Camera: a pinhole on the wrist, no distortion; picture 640 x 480 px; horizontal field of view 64.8 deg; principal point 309.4 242.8 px. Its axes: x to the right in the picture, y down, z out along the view. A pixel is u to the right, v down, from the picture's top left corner.
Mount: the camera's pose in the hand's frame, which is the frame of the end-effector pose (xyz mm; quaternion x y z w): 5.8 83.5 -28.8 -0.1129 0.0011 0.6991 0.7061
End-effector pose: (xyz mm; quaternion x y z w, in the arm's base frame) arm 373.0 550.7 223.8 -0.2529 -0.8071 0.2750 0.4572
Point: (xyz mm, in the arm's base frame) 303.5 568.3 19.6
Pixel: 377 391
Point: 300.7 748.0 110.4
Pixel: outside the picture
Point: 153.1 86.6 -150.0
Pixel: outside the picture
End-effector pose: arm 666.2 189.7 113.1 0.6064 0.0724 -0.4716 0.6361
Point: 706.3 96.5 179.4
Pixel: 265 61
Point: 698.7 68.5 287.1
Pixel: 470 288
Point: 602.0 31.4 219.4
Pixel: 169 232
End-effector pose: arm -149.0 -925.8 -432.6 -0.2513 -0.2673 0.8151 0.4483
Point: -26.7 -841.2 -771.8
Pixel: behind the camera
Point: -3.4 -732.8 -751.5
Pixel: behind the camera
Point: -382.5 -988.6 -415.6
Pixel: 409 48
